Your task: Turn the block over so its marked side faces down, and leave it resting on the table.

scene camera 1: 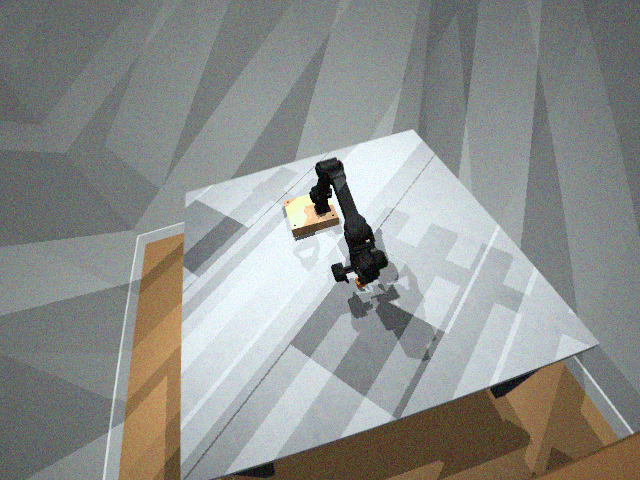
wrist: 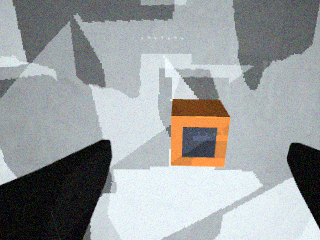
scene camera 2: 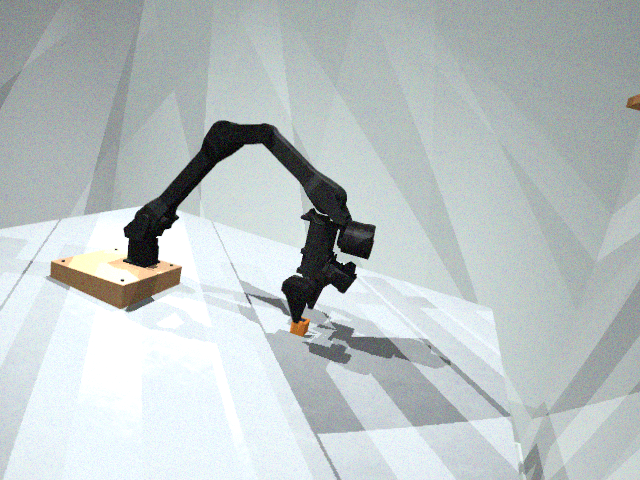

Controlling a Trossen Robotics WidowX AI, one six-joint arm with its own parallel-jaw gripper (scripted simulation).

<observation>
My gripper (scene camera 2: 303, 315) is open and holds nothing. Also in view: a small orange block (wrist: 199, 127).
My gripper also shows in scene camera 1 (scene camera 1: 360, 278) and in the wrist view (wrist: 199, 150).
</observation>
